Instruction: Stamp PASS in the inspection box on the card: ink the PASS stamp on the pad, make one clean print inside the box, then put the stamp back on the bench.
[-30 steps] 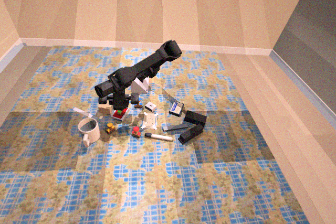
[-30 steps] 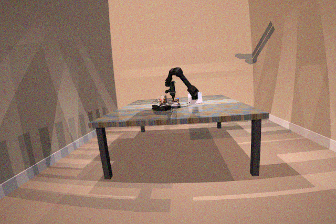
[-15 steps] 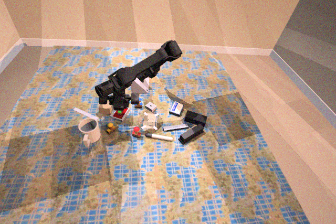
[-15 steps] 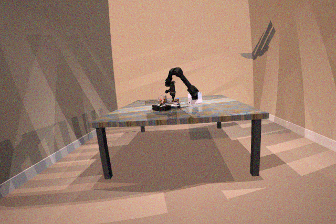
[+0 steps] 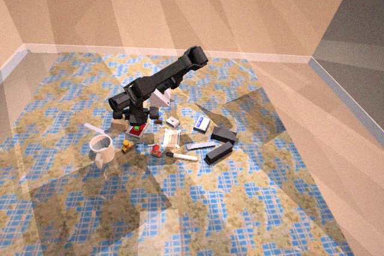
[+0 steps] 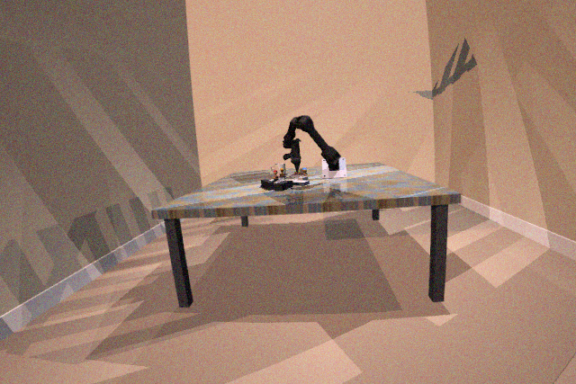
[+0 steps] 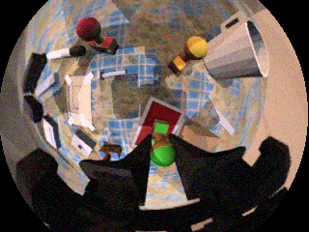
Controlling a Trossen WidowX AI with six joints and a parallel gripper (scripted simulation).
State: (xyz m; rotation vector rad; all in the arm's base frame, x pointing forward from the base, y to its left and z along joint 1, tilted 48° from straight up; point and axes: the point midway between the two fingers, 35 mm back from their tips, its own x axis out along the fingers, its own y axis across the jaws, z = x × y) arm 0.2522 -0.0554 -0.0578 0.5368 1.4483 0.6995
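The green-knobbed stamp is right at my gripper tip. The rest, counted from my gripper tip: yellow-knobbed stamp: 110 mm ahead, 30 mm to the right, 20 mm below; red ink pad: 30 mm below; wooden block: 80 mm to the right, 20 mm behind, 10 mm below.
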